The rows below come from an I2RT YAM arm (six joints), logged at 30 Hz.
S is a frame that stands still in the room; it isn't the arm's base.
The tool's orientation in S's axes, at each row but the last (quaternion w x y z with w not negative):
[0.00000 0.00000 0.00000 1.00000]
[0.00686 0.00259 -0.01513 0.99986]
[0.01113 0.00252 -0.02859 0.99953]
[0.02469 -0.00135 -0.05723 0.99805]
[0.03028 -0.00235 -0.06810 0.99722]
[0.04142 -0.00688 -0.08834 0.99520]
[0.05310 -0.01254 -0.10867 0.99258]
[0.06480 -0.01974 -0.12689 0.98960]
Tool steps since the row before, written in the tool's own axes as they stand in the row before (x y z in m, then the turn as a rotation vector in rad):
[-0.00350 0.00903 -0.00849 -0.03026 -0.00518 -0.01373]
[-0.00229 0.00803 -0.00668 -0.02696 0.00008 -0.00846]
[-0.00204 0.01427 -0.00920 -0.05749 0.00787 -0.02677]
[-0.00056 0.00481 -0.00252 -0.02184 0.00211 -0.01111]
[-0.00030 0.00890 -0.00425 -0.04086 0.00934 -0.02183]
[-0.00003 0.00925 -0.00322 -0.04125 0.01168 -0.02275]
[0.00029 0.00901 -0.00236 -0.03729 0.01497 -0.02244]
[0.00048 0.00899 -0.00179 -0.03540 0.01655 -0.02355]
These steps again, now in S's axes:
[0.00350 -0.00903 -0.00849 0.03026 0.00518 -0.01373]
[0.00215 -0.00785 -0.00693 0.02691 -0.00019 -0.00860]
[0.00168 -0.01376 -0.01001 0.05718 -0.00759 -0.02750]
[0.00034 -0.00451 -0.00305 0.02177 -0.00190 -0.01128]
[-0.00020 -0.00824 -0.00542 0.04042 -0.00876 -0.02287]
[-0.00065 -0.00851 -0.00480 0.04063 -0.01092 -0.02419]
[-0.00113 -0.00821 -0.00426 0.03635 -0.01375 -0.02465]
[-0.00148 -0.00812 -0.00402 0.03434 -0.01474 -0.02617]

